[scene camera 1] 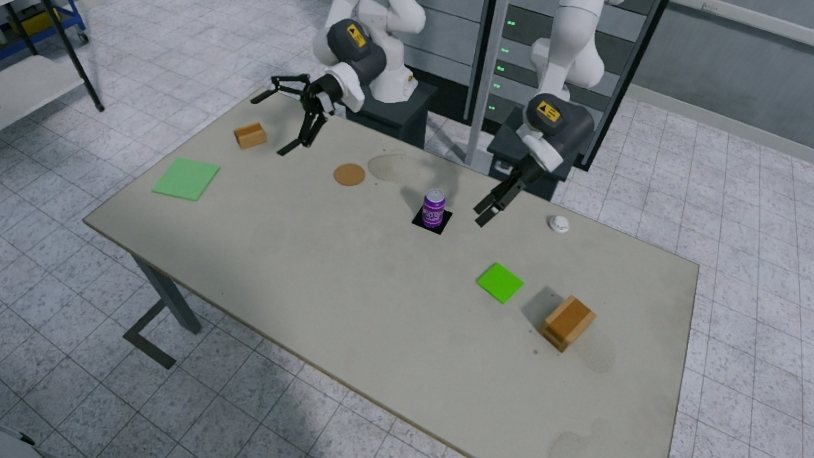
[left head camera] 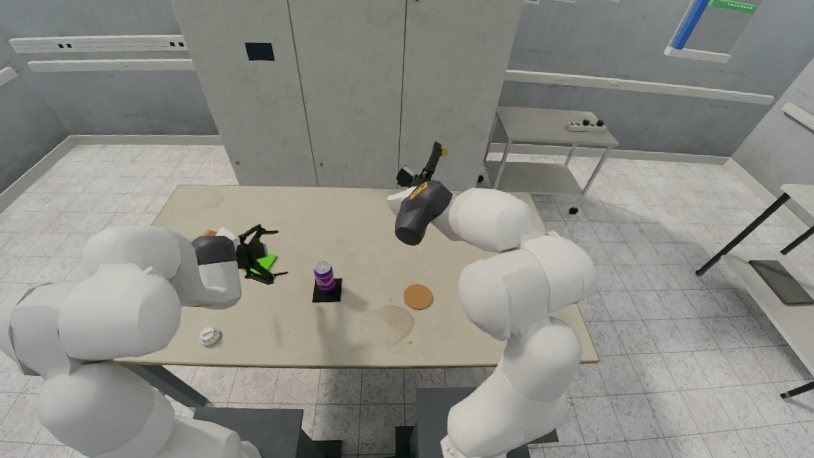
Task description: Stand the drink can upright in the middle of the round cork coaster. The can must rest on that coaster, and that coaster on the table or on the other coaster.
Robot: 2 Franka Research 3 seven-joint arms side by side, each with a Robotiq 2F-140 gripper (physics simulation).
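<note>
A purple drink can (left head camera: 324,276) (scene camera 1: 433,209) stands upright on a black square coaster (left head camera: 326,297) (scene camera 1: 437,228). The round cork coaster (left head camera: 418,296) (scene camera 1: 349,174) lies flat on the table (left head camera: 364,227) (scene camera 1: 284,244), apart from the can, to its right in the head view and to its left in the scene view. My left gripper (left head camera: 281,252) (scene camera 1: 483,213) is open and empty beside the can, above the table, to the can's left in the head view. My right gripper (scene camera 1: 266,126) is open and empty, raised above the table; in the head view its fingers are partly hidden.
A bright green square (left head camera: 267,262) (scene camera 1: 500,282) lies near a brown wooden block (scene camera 1: 567,322). A smaller brown block (scene camera 1: 250,135) and a pale green square (scene camera 1: 186,178) lie at the left in the scene view. A round white dial-like object (left head camera: 209,336) (scene camera 1: 558,223) lies near the table edge.
</note>
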